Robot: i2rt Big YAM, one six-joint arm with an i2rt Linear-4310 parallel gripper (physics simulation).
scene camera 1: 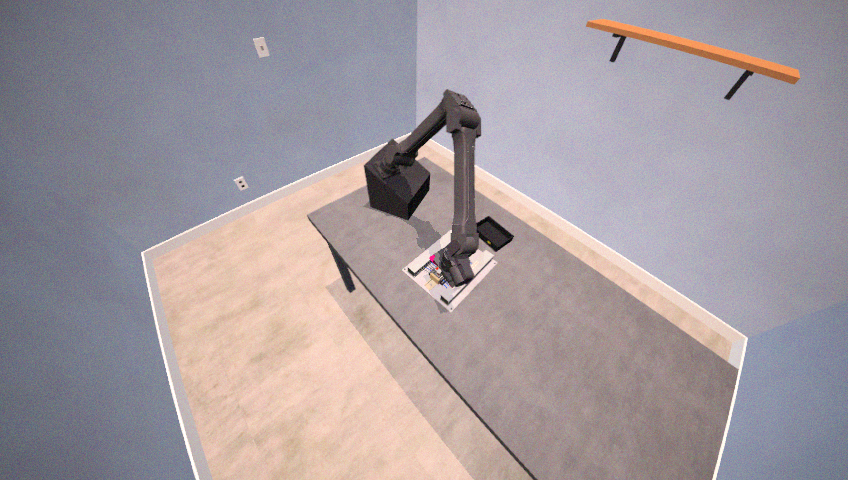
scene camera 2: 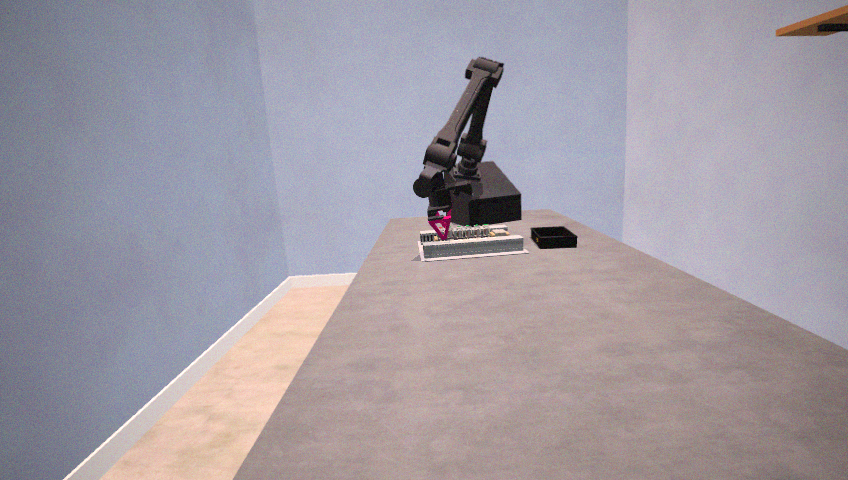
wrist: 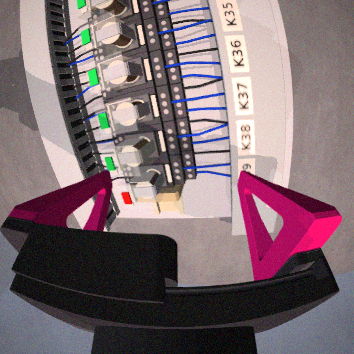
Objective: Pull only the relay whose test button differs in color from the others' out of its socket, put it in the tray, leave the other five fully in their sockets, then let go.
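Frame: origin at the arm's base, x left, y back, z up, level; centimetres.
Where they show: gripper, between the fingertips: (scene camera 1: pixel 445 274) (scene camera 2: pixel 445 233) (wrist: pixel 174 177); arm's base, origin of its link: (scene camera 1: pixel 386 168) (scene camera 2: pixel 465 173).
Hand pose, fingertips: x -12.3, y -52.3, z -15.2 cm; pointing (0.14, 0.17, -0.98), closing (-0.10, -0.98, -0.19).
Each offset is from my fingertips to the top centre of the thing. "*": to the spot under its first point.
In the wrist view the relay with the red test button {dx -1.1, dy +2.8, dz +1.2 cm} (wrist: pixel 146 186) sits at the near end of the row, beside a tan end block. The other relays, such as this clear-cased one {dx +7.7, dy +3.3, dz +1.2 cm} (wrist: pixel 119 71), have green buttons and stand in the row beyond it. My gripper (wrist: pixel 174 177) (scene camera 2: pixel 443 237) is open, with magenta fingertips far apart. The red-button relay lies between the lines of the fingers, nearer the left one, and nothing is gripped. In scene camera 1 the arm hides much of the row. The black tray {dx +34.8, dy +2.7, dz -2.2 cm} (scene camera 1: pixel 494 233) (scene camera 2: pixel 556 242) stands beside the panel.
The white panel {* dx -6.8, dy -1.8, dz -5.5 cm} (wrist: pixel 205 207) carries a slotted wire duct {dx +6.7, dy +12.3, dz -1.5 cm} (wrist: pixel 64 65) on the left and a labelled cover {* dx +6.8, dy -6.7, dz -1.5 cm} (wrist: pixel 267 75) on the right, with blue and black wires between. A long grey duct {dx +8.0, dy -5.6, dz -1.5 cm} (scene camera 2: pixel 473 246) runs along the panel's front in scene camera 2.
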